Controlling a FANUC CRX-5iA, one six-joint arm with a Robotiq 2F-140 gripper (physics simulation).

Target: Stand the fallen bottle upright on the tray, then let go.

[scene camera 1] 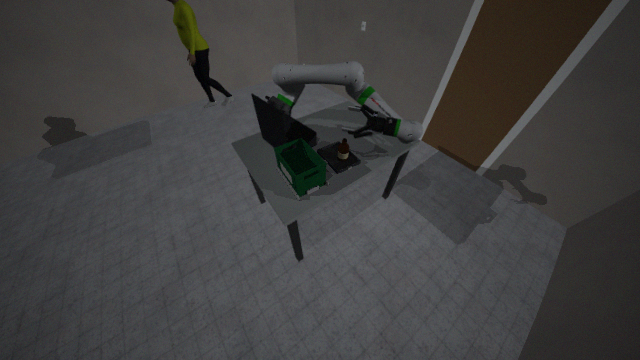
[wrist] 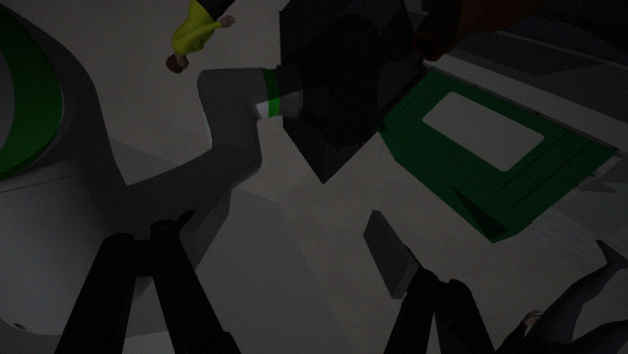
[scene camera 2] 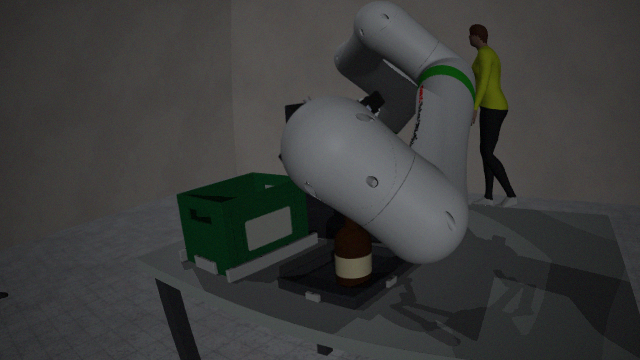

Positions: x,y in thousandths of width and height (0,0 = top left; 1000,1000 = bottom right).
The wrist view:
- my gripper: 482,597
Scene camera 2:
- brown bottle: 552,682
